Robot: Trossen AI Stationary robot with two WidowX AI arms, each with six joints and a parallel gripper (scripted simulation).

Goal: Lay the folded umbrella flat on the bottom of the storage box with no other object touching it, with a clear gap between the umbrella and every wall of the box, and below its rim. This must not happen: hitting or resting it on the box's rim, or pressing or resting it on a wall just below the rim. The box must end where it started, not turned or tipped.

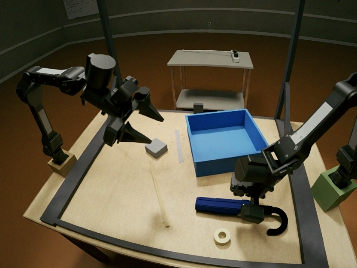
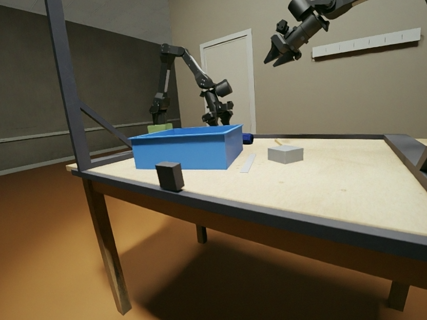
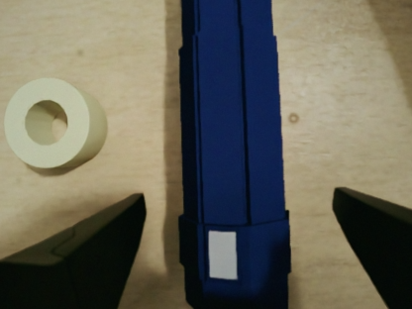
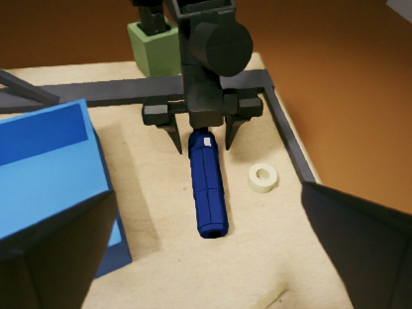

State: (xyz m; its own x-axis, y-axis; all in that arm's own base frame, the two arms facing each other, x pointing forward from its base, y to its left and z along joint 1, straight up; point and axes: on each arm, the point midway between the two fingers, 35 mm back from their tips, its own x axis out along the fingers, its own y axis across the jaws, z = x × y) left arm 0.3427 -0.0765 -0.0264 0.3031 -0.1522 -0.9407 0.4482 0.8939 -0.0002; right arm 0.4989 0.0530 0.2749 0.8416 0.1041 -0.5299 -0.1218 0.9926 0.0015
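Right now the umbrella is 60 mm below my left hand and 20 mm ahead of it. Round my left hand: grey strip (300 mm behind, 270 mm to the right, 80 mm below); thin wooden stick (300 mm to the right, 80 mm below, 40 mm behind); blue storage box (300 mm behind, 70 mm to the right, 40 mm below).
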